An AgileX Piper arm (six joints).
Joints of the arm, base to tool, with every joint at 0 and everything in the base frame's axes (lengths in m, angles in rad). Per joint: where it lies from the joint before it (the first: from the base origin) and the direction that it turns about. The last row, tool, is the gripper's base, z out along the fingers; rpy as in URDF.
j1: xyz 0 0 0.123 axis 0 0 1
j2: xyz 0 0 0 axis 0 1 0
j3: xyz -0.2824 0 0.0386 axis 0 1 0
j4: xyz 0.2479 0 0.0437 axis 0.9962 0 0.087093
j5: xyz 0 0 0 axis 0 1 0
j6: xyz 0.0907 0 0.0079 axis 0.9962 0 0.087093
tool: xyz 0 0 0 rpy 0 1.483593 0
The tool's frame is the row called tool.
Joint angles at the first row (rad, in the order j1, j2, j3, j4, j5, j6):
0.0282, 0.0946, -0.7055, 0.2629, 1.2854, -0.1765
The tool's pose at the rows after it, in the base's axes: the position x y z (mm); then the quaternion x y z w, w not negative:
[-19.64 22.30 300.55 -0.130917 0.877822 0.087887 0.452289]
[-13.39 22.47 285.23 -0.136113 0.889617 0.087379 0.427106]
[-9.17 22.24 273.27 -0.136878 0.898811 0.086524 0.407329]
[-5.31 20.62 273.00 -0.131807 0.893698 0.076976 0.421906]
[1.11 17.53 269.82 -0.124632 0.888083 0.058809 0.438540]
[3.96 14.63 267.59 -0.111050 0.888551 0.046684 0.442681]
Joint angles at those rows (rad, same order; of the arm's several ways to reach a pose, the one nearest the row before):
0.0282, 0.0862, -0.6381, 0.2645, 1.2854, -0.2156
0.0282, 0.0862, -0.5797, 0.2645, 1.2854, -0.2323
0.0282, 0.0862, -0.5353, 0.2603, 1.2854, -0.2384
0.0282, 0.0862, -0.5246, 0.2434, 1.2415, -0.2383
0.0282, 0.0862, -0.4989, 0.2096, 1.1766, -0.2383
0.0281, 0.0862, -0.4863, 0.1754, 1.1511, -0.2139

